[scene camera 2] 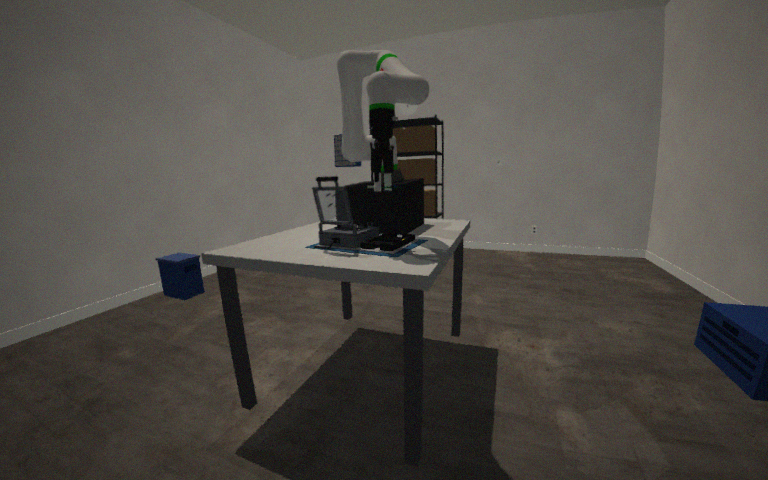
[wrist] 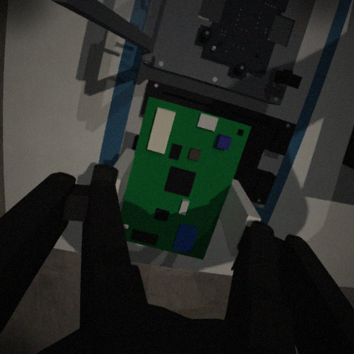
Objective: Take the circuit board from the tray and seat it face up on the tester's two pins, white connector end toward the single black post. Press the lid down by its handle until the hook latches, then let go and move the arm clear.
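Places are measured from the arm's base along level axes (x ahead, y left, z up), in millimetres.
Where they show: gripper, fingertip midpoint: (scene camera 2: pixel 383 191).
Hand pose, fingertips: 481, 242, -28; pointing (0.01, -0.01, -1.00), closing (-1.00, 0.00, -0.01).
After its pixels a point has its place, as x, y, z.
My gripper (scene camera 2: pixel 382 187) @[481, 242, -28] (wrist: pixel 178 180) is shut on the green circuit board (wrist: pixel 204 172), holding it by its long sides, component face up, well above the table. The board's long white connector is at its upper left in the wrist view. The grey tester (scene camera 2: pixel 335 237) @[556, 66, -202] (wrist: pixel 182 69) stands on the table; in the wrist view its base lies beyond the board, with black posts (wrist: pixel 205 34) (wrist: pixel 241 69) on it. Its lid stands open and upright, with a black handle (scene camera 2: pixel 327 178) @[603, 81, 25] on top. The black tray (scene camera 2: pixel 397 243) @[493, 303, -220] (wrist: pixel 274 131) is beside the tester, partly hidden under the board.
Blue tape (scene camera 2: pixel 399 250) @[508, 318, -242] (wrist: pixel 116 130) outlines the work area on the white table (scene camera 2: pixel 271 254) @[739, -98, -244]. A large black box-like panel (scene camera 2: pixel 390 208) @[221, 134, -121] stands behind the tester and tray. A shelf rack (scene camera 2: pixel 440 169) and blue bins (scene camera 2: pixel 181 276) (scene camera 2: pixel 736 345) are farther off.
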